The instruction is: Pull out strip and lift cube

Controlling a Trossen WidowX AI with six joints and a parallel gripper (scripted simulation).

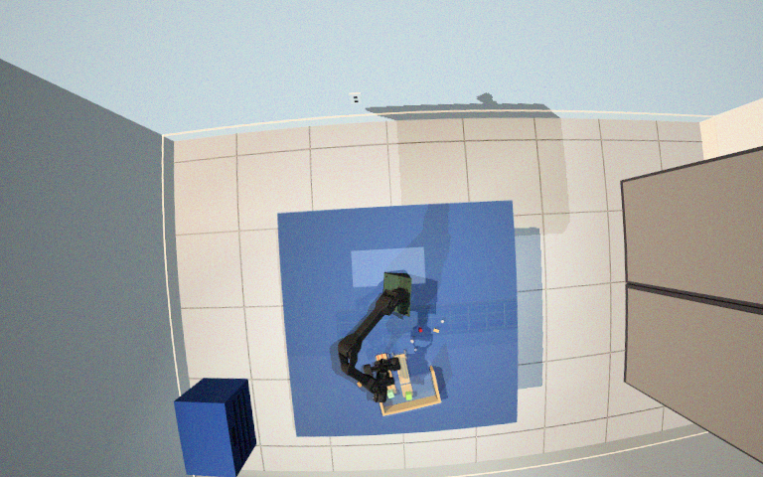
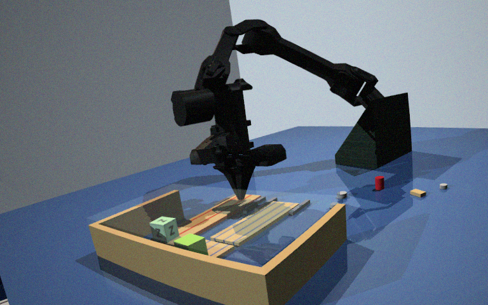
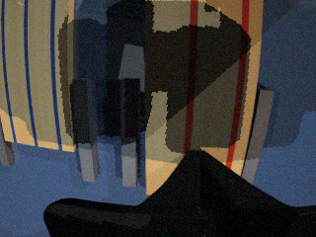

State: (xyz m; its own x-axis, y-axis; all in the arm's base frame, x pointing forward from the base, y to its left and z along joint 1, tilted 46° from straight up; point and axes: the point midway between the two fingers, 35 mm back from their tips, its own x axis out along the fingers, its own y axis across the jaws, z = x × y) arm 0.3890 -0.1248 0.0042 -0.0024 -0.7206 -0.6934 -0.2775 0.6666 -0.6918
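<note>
My gripper tip is 190 mm short of the cube, 50 mm to the right of it and 20 mm below it. The rest, counted from my gripper tip: red cylinder 170 mm behind, 200 mm to the left, 10 mm above.
</note>
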